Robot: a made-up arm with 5 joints. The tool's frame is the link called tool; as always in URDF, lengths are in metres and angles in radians.
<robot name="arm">
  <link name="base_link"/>
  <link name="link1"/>
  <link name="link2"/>
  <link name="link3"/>
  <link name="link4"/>
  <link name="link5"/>
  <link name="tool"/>
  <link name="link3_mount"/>
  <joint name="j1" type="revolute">
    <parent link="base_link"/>
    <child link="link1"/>
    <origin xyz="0 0 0.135" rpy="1.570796 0 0"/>
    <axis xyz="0 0 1"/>
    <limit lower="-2.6" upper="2.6" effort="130" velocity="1"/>
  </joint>
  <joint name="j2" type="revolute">
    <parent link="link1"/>
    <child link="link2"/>
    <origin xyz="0.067 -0.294 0.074" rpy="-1.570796 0 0"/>
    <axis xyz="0 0 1"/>
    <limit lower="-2.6" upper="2.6" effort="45" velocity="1"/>
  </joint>
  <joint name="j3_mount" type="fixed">
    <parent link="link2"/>
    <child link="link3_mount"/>
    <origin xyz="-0.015 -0.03 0.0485" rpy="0 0 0"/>
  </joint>
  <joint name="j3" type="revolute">
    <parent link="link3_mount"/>
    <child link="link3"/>
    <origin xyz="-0.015 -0.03 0.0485" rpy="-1.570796 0 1.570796"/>
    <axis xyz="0 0 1"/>
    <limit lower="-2.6" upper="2.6" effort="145" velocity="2.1"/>
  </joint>
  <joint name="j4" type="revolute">
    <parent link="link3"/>
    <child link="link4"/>
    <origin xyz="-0.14 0.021 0.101" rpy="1.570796 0 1.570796"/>
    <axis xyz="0 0 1"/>
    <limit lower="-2.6" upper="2.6" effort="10" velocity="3.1"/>
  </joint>
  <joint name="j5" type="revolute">
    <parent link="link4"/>
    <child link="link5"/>
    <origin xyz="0.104 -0.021 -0.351" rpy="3.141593 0 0"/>
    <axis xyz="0 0 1"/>
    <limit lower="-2.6" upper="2.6" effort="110" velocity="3.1"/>
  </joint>
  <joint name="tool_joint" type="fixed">
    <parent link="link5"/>
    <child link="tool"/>
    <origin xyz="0.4 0.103 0.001" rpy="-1.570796 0 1.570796"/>
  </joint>
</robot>
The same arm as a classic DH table. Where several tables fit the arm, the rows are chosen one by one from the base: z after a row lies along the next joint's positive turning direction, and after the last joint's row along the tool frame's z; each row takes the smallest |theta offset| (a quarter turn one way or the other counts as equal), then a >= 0, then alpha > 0; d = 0 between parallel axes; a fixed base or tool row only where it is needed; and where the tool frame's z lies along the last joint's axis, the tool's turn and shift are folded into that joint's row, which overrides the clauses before.
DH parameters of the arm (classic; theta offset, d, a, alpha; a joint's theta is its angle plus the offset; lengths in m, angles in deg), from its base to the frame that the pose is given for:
base (fixed): 0 0.135 0 90
j1: 0 0.074 0.067 -90
j2: -90 -0.197 0.06 90
j3: -90 0.131 0.021 90
j4: -11.42 0 0.1061 180
j5: 78.58 0.492 0.103 -90
tool (fixed): 0 -0.4 0 0
Joint limits (deg, base to tool): -148.97..148.97 -148.97..148.97 -148.97..148.97 -148.97..148.97 -148.97..148.97

